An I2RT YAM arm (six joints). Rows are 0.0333 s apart.
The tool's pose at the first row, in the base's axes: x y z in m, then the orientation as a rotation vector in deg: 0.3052 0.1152 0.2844 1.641 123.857 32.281
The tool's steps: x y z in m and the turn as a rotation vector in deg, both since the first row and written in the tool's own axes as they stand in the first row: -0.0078 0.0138 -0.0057 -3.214 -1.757 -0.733; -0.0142 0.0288 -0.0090 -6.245 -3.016 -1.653; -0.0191 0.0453 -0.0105 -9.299 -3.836 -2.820; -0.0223 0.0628 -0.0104 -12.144 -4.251 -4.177; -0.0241 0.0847 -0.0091 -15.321 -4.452 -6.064; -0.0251 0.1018 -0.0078 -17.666 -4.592 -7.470; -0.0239 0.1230 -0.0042 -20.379 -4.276 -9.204; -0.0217 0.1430 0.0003 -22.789 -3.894 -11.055; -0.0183 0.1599 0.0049 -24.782 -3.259 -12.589; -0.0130 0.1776 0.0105 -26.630 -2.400 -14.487; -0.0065 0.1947 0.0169 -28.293 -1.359 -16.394; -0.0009 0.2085 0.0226 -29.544 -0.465 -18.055; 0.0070 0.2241 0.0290 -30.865 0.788 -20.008
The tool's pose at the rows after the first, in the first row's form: 0.3032 0.1237 0.2988 -0.405 121.124 35.077; 0.3019 0.1345 0.3114 -2.667 118.848 37.580; 0.3008 0.1476 0.3226 -5.308 116.897 39.985; 0.2997 0.1627 0.3320 -8.138 115.320 42.087; 0.2979 0.1824 0.3416 -11.749 113.684 44.223; 0.2965 0.1980 0.3486 -14.416 112.425 45.767; 0.2947 0.2187 0.3544 -17.756 111.336 47.547; 0.2932 0.2388 0.3585 -21.070 110.349 48.940; 0.2917 0.2565 0.3604 -23.920 109.776 50.133; 0.2895 0.2757 0.3607 -27.148 109.358 50.989; 0.2874 0.2949 0.3594 -30.358 109.136 51.675; 0.2859 0.3107 0.3578 -33.050 108.983 52.063; 0.2831 0.3289 0.3548 -36.220 109.010 52.395
